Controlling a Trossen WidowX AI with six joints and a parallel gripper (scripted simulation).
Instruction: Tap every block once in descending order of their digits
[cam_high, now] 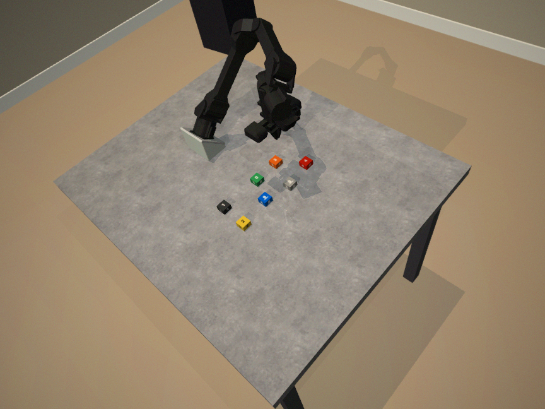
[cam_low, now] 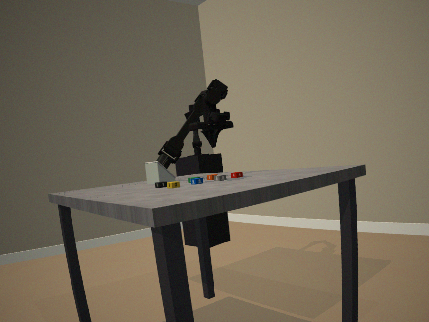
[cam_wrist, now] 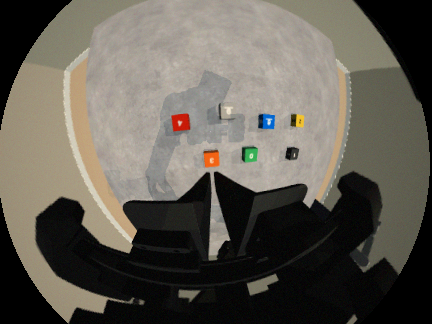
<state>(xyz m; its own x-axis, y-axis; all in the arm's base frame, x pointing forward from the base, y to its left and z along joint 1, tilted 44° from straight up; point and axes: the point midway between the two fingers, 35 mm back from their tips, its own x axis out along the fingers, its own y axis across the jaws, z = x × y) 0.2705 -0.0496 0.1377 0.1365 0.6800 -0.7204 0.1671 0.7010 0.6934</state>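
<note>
Right now the orange block is 12 cm below my gripper tip and 2 cm behind it. Also, from my gripper tip: green block (12 cm below, 9 cm to the right, 3 cm behind); grey block (12 cm below, 7 cm ahead, 6 cm to the right); red block (12 cm below, 7 cm ahead, 4 cm to the left).
</note>
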